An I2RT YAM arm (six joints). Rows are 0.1 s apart.
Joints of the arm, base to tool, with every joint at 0 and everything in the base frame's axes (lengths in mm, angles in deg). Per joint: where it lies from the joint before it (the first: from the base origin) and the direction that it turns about. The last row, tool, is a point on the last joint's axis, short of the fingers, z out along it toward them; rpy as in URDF.
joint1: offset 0 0 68 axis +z
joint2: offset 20 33.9 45.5 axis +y
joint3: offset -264 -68.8 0 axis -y
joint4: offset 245 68.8 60 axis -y
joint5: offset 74 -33.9 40.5 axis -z
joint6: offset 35.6 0 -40.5 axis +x
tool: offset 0 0 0 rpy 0 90 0
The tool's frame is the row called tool.
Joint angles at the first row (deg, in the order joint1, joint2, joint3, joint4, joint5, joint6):
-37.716, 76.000, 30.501, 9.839, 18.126, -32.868
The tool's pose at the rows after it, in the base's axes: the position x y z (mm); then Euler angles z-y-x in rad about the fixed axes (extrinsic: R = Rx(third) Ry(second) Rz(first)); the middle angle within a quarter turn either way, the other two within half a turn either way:
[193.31, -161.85, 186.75, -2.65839, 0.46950, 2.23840]
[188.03, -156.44, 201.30, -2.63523, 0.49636, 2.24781]
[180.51, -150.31, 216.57, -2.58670, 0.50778, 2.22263]
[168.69, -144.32, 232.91, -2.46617, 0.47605, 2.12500]
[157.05, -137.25, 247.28, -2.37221, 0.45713, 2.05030]
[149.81, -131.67, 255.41, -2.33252, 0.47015, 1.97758]
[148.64, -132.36, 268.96, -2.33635, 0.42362, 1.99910]
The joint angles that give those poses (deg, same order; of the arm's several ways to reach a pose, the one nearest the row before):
-37.692, 72.216, 31.088, 6.050, 16.114, -31.655
-37.662, 68.166, 32.150, 1.323, 14.572, -30.163
-37.578, 63.675, 32.825, -2.386, 14.715, -28.400
-37.616, 58.275, 32.624, -3.922, 18.599, -25.208
-37.616, 53.146, 32.583, -5.793, 21.175, -22.845
-37.485, 49.469, 31.606, -4.492, 21.963, -23.856
-37.503, 49.728, 35.557, -10.325, 24.055, -22.712

